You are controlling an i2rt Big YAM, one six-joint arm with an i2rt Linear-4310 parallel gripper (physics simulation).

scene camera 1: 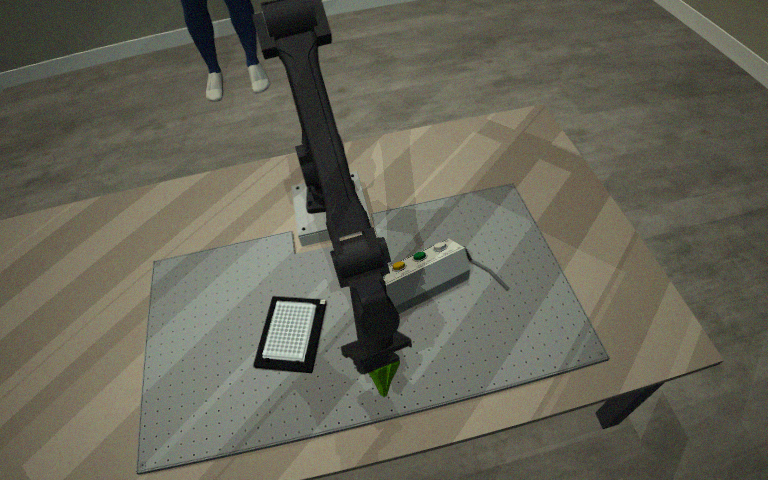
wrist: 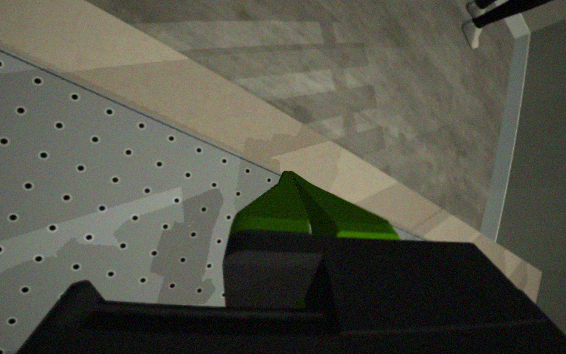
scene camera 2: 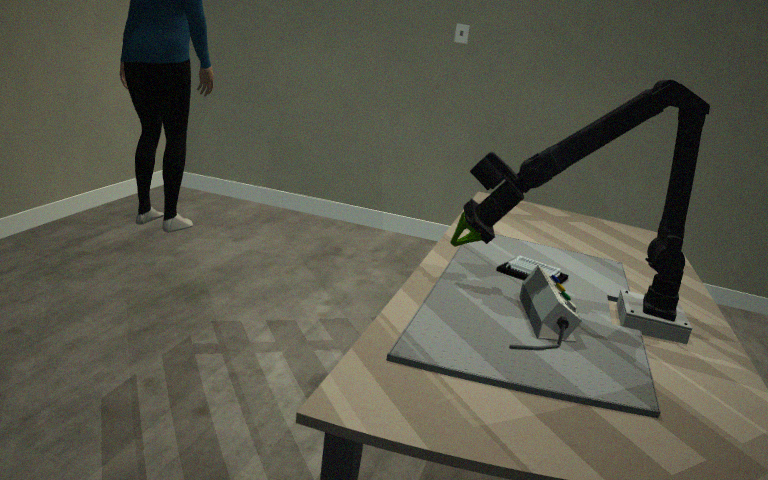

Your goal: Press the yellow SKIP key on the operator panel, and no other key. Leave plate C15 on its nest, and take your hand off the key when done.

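Frame: origin at the arm's base, x ahead, y left, z up, level; millimetres.
Where they show: gripper, fingertip midpoint: point(scene camera 1: 383, 395) point(wrist: 286, 179) point(scene camera 2: 452, 244); arm's base, link origin: point(scene camera 2: 658, 309).
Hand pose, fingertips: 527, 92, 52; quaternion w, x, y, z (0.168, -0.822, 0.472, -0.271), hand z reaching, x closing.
Each offset is from my fingertips to the top centre of the thing, as dx, dy, dz. "spot": to the spot under its first point. Level surfaces: height alone.
The yellow key @[-276, +53, -6] point(scene camera 1: 398, 265) point(scene camera 2: 560, 287) is on the sloped top of the grey operator panel @[-265, +85, +3] point(scene camera 1: 433, 281) point(scene camera 2: 542, 305), beside a green key @[-296, +99, -6] point(scene camera 1: 419, 255) point(scene camera 2: 565, 296). A white key @[-315, +145, -6] point(scene camera 1: 440, 246) is at one end, and a blue key @[-257, +7, -6] point(scene camera 2: 555, 279) shows at the other in scene camera 2. Key lettering is too small to read. White plate C15 @[-178, -184, -55] point(scene camera 1: 289, 330) point(scene camera 2: 532, 263) lies on its black nest @[spot: -105, -137, -70] point(scene camera 1: 312, 362) point(scene camera 2: 508, 272). My gripper point(scene camera 1: 385, 395) point(scene camera 2: 453, 243) point(wrist: 286, 179) is shut and empty, above the board's edge away from the arm base, apart from panel and plate.
The perforated board @[dz -81] point(scene camera 1: 198, 418) point(scene camera 2: 487, 362) point(wrist: 30, 165) lies on the wooden table @[dz -94] point(scene camera 1: 651, 316) point(scene camera 2: 385, 396). A cable @[spot: -280, +251, -74] point(scene camera 1: 489, 270) point(scene camera 2: 535, 346) leaves the panel's end. The arm hides part of the panel in scene camera 1. A person point(scene camera 1: 243, 33) point(scene camera 2: 161, 84) stands off the table.
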